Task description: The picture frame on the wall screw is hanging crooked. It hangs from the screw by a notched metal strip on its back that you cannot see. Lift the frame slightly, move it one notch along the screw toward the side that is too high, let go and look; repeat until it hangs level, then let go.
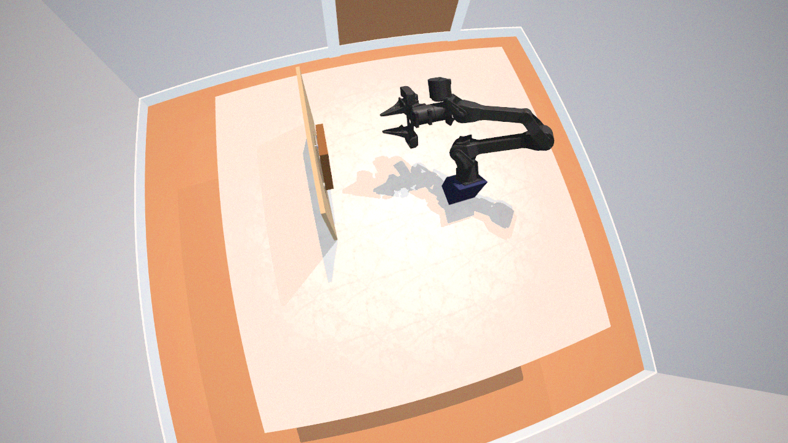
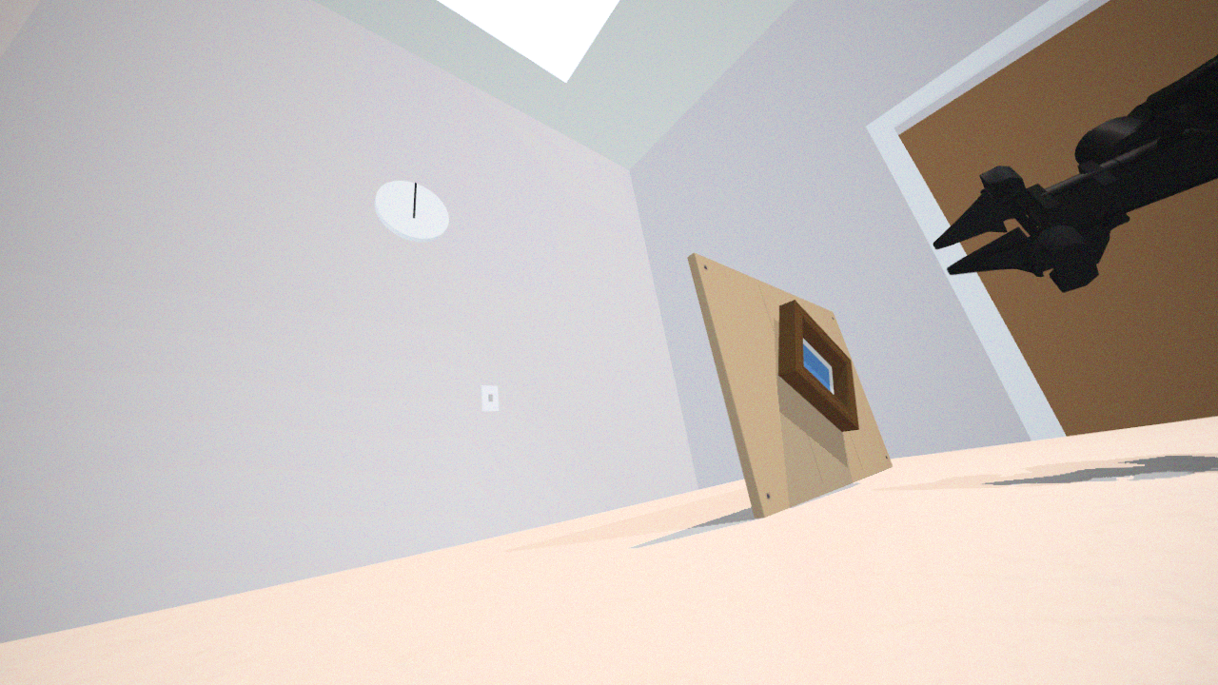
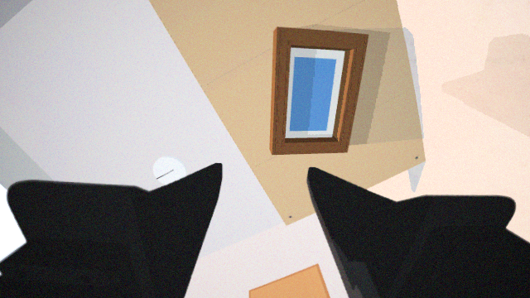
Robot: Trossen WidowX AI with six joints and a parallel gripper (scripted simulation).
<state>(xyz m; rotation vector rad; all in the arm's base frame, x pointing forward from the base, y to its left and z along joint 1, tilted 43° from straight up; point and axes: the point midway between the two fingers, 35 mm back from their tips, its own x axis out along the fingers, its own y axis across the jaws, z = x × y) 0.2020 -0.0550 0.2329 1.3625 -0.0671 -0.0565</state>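
The brown wooden picture frame lies 190 mm ahead of my gripper tip and 90 mm below it. From my gripper tip the other things lie so: tan wall board: 200 mm ahead, 20 mm to the right, 100 mm below.
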